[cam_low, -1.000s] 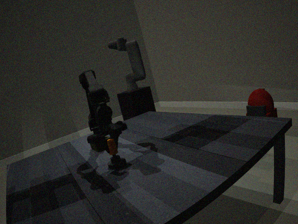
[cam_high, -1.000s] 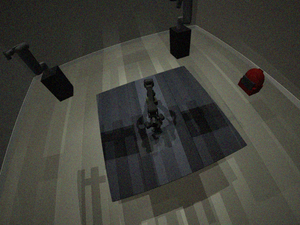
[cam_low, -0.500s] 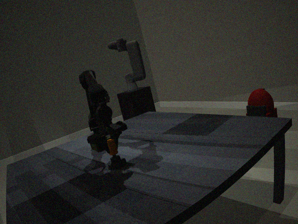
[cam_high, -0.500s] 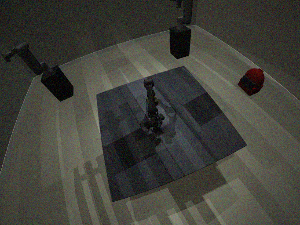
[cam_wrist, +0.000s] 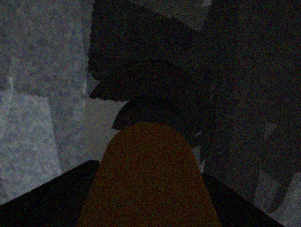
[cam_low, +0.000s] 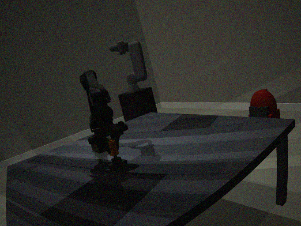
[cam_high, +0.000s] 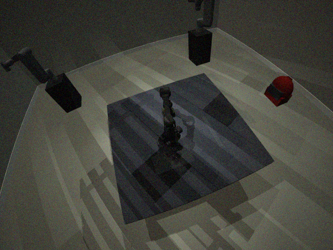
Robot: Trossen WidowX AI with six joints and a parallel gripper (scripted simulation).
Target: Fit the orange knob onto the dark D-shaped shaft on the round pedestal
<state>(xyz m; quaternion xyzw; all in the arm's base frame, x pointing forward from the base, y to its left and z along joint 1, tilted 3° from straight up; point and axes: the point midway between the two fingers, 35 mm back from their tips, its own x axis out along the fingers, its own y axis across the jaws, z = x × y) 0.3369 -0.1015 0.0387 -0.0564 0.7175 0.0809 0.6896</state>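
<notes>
My gripper tip is 20 mm below the orange knob. The rest, counted from my gripper tip: pedestal 40 mm below.
</notes>
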